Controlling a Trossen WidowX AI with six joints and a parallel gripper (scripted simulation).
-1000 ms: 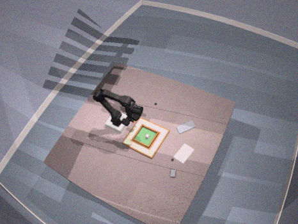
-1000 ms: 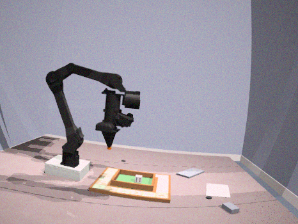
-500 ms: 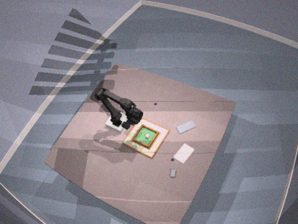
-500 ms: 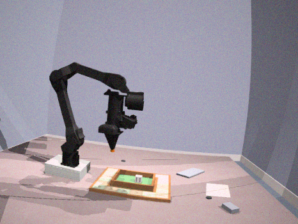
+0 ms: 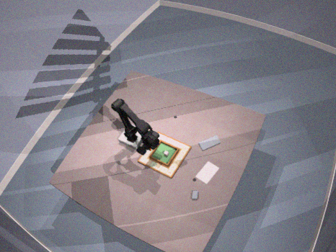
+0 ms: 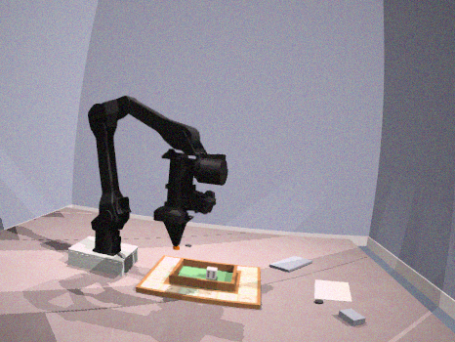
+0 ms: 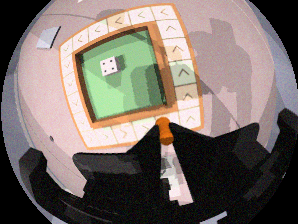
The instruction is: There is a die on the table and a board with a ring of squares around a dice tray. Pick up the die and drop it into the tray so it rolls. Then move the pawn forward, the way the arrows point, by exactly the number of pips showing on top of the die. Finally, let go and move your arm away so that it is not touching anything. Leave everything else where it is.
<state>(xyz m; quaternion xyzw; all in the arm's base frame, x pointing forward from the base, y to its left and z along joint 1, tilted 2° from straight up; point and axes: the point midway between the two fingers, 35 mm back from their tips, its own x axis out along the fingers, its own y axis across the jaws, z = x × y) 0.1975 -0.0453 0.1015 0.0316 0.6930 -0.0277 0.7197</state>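
My gripper tip is 8 cm short of the white die, 6 cm to the right of it and 8 cm above it. The rest, counted from my gripper tip: grey flat plate: 32 cm ahead, 29 cm to the left, 10 cm below; then white sheet: 41 cm ahead, 7 cm to the left, 10 cm below; then orange pawn: 1 cm above.
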